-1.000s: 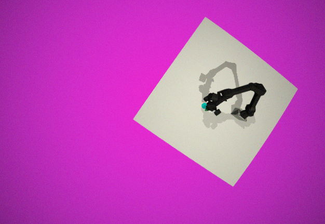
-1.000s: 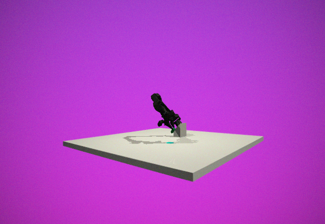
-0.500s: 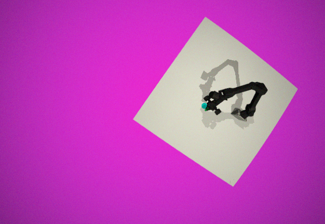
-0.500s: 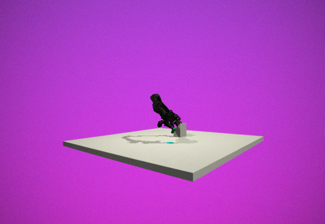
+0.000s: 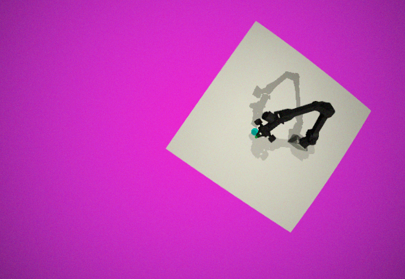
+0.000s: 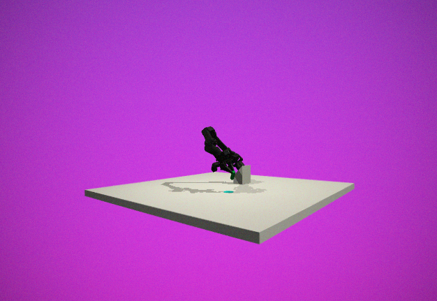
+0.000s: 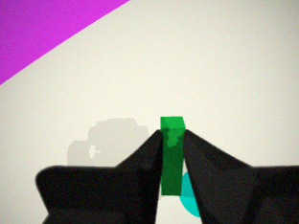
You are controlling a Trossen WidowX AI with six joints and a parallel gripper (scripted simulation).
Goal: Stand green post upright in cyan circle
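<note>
The cyan circle lies 40 mm to the right of my gripper tip and 120 mm below it. Round my gripper tip: green post (10 mm behind, 10 mm to the right, 20 mm below).
</note>
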